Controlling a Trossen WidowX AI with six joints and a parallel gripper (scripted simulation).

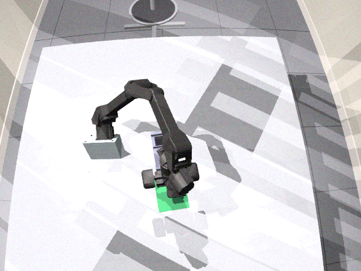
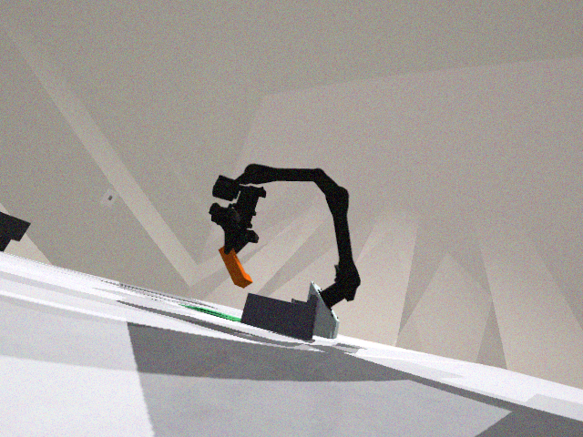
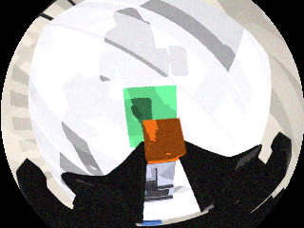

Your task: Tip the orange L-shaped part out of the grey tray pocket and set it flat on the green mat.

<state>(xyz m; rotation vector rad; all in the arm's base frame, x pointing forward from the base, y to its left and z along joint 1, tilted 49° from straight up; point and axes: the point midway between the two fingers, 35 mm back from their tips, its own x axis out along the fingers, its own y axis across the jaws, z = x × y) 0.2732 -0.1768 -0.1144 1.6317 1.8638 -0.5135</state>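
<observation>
The green mat is 160 mm below my gripper tip and 20 mm to the left of it. From my gripper tip the other things lie so: orange L-shaped part: 30 mm to the left, 30 mm below, 20 mm behind.
</observation>
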